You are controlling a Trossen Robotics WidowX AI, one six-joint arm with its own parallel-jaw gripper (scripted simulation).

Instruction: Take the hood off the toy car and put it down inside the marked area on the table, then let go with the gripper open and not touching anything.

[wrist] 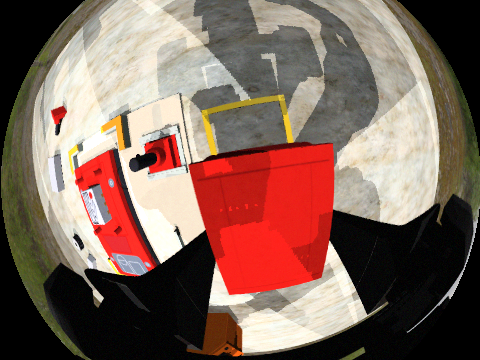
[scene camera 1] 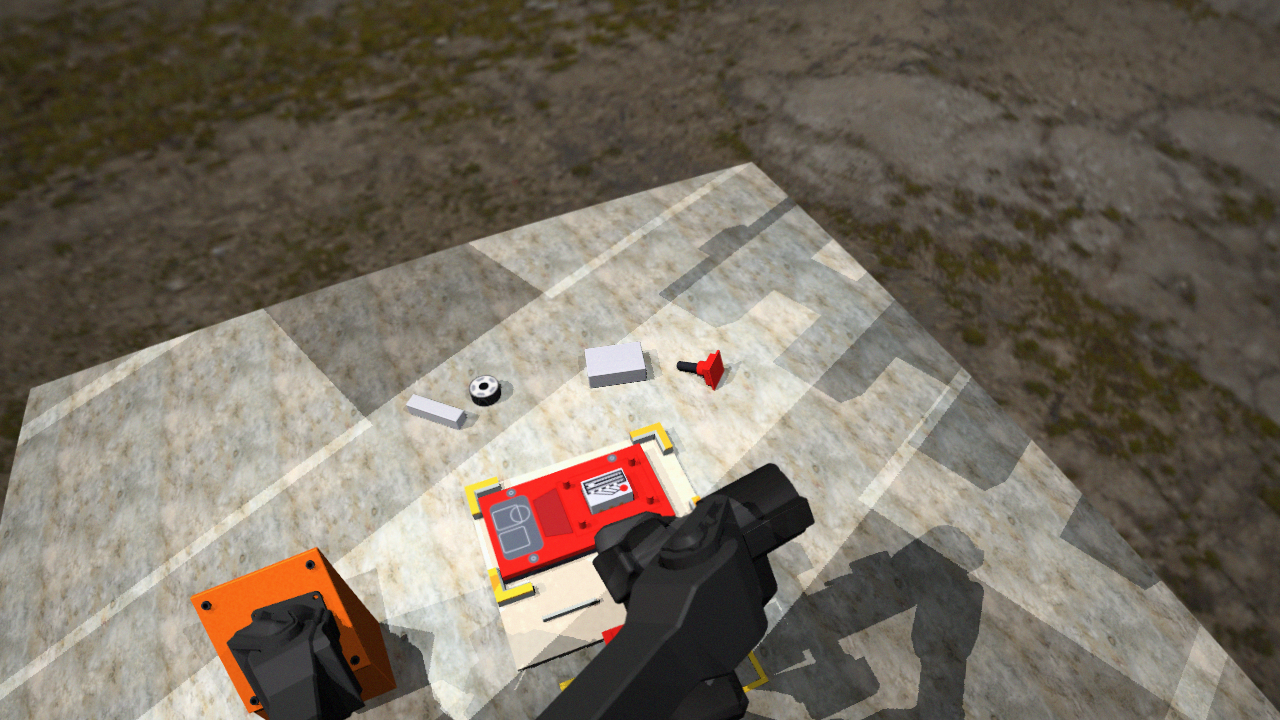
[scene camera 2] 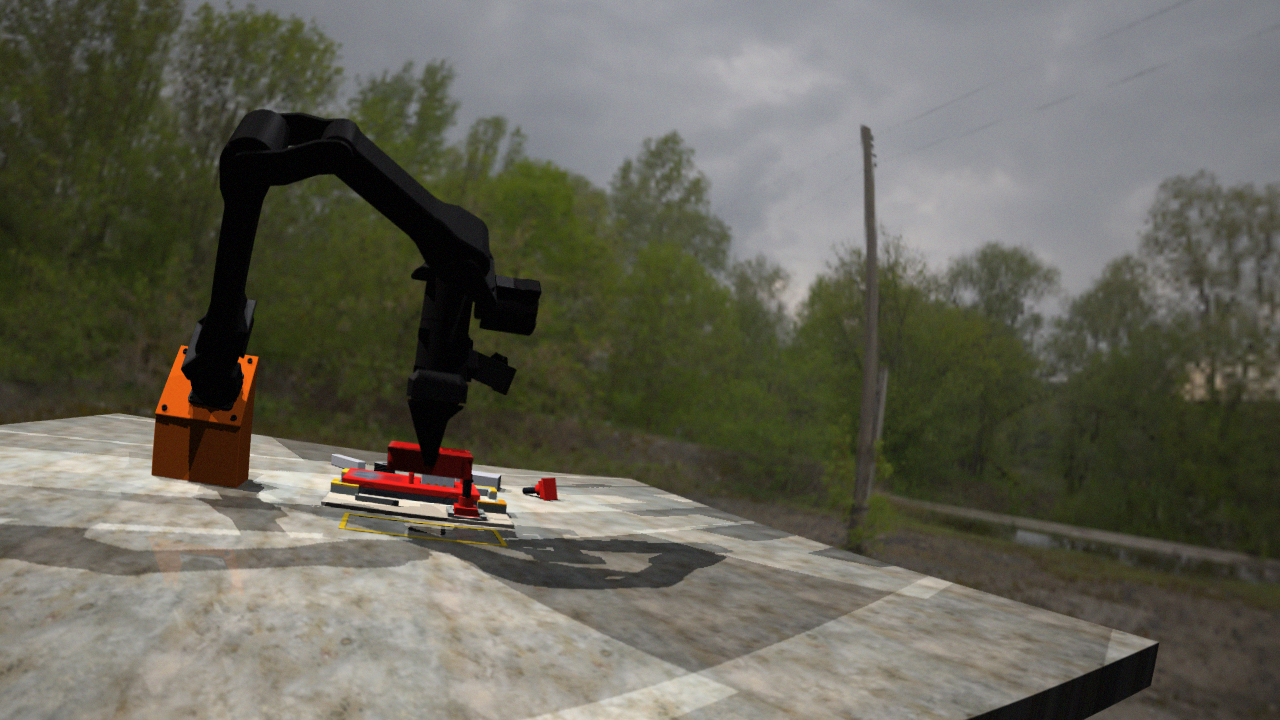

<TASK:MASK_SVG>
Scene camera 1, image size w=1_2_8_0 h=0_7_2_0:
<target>gripper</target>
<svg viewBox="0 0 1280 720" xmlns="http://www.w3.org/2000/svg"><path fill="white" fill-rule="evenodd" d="M736 671L734 670L727 676L697 684L668 720L739 720L744 718L749 700L735 674ZM767 554L752 562L763 592L763 608L778 591L778 585ZM662 514L646 510L604 525L594 536L598 555L622 541L632 528L644 520L661 516Z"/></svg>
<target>wheel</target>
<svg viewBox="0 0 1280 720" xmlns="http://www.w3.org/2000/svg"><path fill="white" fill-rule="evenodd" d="M475 378L469 385L469 393L473 402L479 406L494 405L501 396L497 379L490 375Z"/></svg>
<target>grey bar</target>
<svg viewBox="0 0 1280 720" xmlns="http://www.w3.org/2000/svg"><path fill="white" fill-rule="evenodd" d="M406 404L410 414L453 429L460 430L467 420L464 410L413 394Z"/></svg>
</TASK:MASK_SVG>
